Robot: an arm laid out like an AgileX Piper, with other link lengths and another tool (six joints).
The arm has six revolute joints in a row. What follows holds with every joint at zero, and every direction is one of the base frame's.
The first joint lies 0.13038 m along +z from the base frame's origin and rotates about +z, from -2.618 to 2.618 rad.
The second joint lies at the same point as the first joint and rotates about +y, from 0 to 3.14 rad.
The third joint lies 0.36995 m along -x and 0.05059 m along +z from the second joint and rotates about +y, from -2.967 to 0 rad.
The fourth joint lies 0.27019 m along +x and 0.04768 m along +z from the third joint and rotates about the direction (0.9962, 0, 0.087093), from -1.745 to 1.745 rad.
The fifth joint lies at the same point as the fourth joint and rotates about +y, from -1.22 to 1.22 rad.
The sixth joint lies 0.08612 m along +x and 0.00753 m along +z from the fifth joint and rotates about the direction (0.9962, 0, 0.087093), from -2.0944 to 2.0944 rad.
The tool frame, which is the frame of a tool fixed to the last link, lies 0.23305 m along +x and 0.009 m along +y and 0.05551 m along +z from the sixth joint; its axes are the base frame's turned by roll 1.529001, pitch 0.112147 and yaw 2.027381 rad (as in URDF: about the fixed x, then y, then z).
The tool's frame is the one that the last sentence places.
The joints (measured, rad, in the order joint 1, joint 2, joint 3, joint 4, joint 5, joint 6), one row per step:
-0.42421 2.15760 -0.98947 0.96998 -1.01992 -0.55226
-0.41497 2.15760 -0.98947 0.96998 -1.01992 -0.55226
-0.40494 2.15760 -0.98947 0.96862 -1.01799 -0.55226
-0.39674 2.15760 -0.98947 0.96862 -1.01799 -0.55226
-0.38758 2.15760 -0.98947 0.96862 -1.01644 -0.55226
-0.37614 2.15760 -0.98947 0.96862 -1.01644 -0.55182
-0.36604 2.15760 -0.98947 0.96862 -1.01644 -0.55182
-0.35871 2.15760 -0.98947 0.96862 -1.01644 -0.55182
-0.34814 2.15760 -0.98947 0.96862 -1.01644 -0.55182
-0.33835 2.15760 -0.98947 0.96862 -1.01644 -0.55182
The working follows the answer.
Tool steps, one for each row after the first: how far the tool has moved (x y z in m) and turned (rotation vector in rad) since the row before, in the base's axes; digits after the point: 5 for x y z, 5 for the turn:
0.00425 0.00447 0.00000 0.00000 0.00000 0.00924
0.00512 0.00519 -0.00042 0.00114 0.00070 0.01198
0.00370 0.00404 0.00000 0.00000 0.00000 0.00820
0.00425 0.00469 -0.00046 0.00138 0.00038 0.00976
0.00504 0.00573 0.00001 0.00016 -0.00040 0.01134
0.00440 0.00511 0.00000 0.00000 0.00000 0.01010
0.00316 0.00374 0.00000 0.00000 0.00000 0.00733
0.00451 0.00543 0.00000 0.00000 0.00000 0.01057
0.00413 0.00507 0.00000 0.00000 0.00000 0.00979

Tool pose at each row, in the base's axes (x y z in m, rotation vector in rad; rounded; the steps above come from the unrounded poses):
0.48154 -0.46266 0.13690 1.71979 0.83651 0.49114
0.48579 -0.45819 0.13690 1.71661 0.84480 0.49736
0.49091 -0.45300 0.13647 1.71374 0.85589 0.50541
0.49461 -0.44896 0.13647 1.71085 0.86323 0.51092
0.49886 -0.44427 0.13602 1.70878 0.87206 0.51787
0.50390 -0.43854 0.13602 1.70470 0.88189 0.52588
0.50830 -0.43343 0.13602 1.70104 0.89092 0.53265
0.51147 -0.42969 0.13602 1.69836 0.89746 0.53756
0.51598 -0.42426 0.13602 1.69446 0.90689 0.54464
0.52011 -0.41919 0.13602 1.69081 0.91561 0.55120

